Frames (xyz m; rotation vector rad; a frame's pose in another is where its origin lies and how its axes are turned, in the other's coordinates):
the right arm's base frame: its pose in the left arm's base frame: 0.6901 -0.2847 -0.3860 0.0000 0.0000 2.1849
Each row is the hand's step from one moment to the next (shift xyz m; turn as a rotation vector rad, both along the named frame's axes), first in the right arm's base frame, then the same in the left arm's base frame.
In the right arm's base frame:
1: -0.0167 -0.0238 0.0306 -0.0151 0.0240 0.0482
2: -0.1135 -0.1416 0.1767 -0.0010 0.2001 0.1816
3: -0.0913 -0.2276 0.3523 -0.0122 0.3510 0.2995
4: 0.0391 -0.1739 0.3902 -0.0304 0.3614 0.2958
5: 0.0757 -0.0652 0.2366 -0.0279 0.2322 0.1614
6: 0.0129 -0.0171 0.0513 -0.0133 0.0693 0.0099
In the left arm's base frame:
1: 0.0291 0.0001 0.0306 -0.0109 -0.0262 0.0482
2: 0.1811 -0.0112 0.1767 -0.1630 -0.1161 0.1816
3: 0.2386 0.0565 0.3523 -0.2798 -0.2122 0.2995
4: 0.1196 0.1322 0.3902 -0.2779 -0.2331 0.2958
5: 0.0097 0.0994 0.2366 -0.1737 -0.1566 0.1614
6: 0.0065 0.0204 0.0513 -0.0490 -0.0508 0.0099

